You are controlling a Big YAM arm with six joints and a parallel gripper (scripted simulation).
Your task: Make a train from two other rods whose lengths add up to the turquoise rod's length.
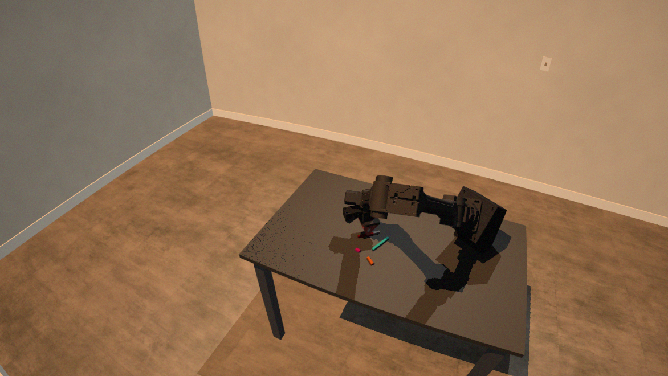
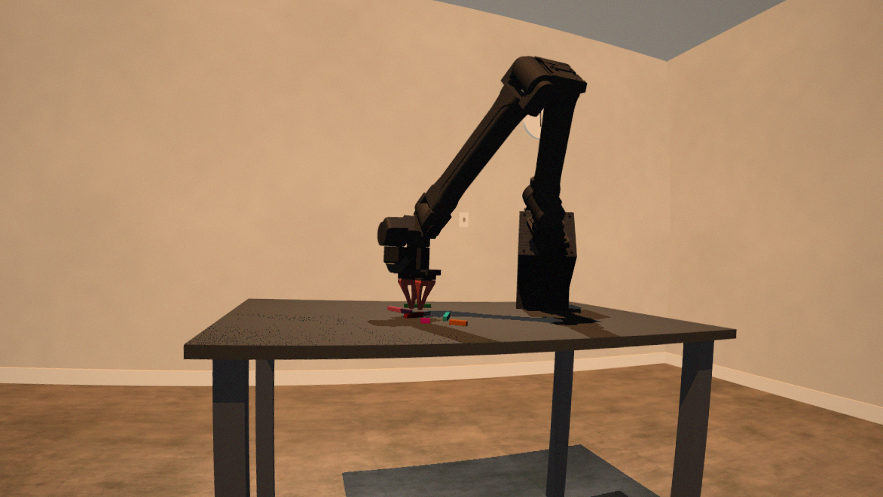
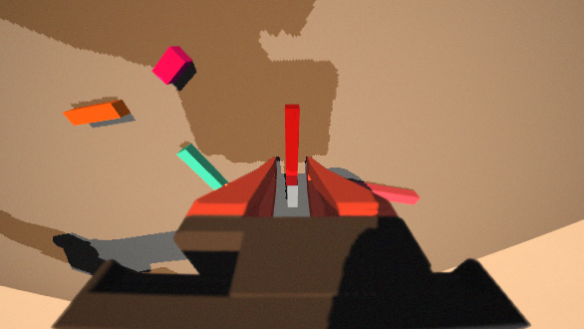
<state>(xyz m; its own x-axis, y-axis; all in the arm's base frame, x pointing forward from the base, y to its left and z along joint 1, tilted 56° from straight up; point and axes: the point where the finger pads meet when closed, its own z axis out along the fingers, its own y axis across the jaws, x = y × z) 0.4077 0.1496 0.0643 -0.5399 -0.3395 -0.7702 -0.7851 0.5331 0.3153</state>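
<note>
Now: the red rod 20 mm below my hand. From my hand the other things lie so: grey rod: 40 mm to the right, 20 mm below, 20 mm behind; then turquoise rod: 80 mm behind, 20 mm below, 10 mm to the left; then pink rod: 80 mm to the right, 40 mm ahead, 20 mm below.
</note>
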